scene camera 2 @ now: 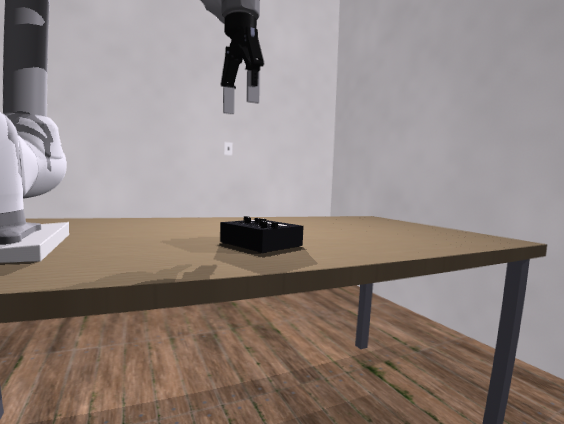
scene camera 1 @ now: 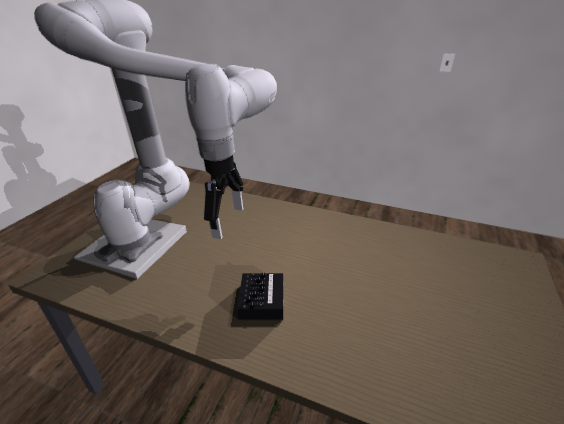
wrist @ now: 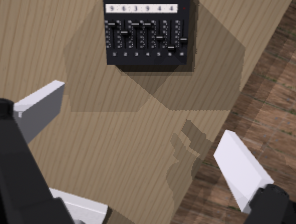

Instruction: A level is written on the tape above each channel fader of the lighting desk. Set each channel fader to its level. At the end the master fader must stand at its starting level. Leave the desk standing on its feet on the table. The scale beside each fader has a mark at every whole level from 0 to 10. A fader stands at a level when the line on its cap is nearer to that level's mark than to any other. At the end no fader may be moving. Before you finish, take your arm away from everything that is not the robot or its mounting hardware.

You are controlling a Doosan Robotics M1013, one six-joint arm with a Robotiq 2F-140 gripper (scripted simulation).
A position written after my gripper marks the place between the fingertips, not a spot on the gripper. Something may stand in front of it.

Observation:
In view: my gripper [scene camera 2: 239, 108].
My gripper is seen too in scene camera 1 [scene camera 1: 228, 222] and in the wrist view [wrist: 144, 121].

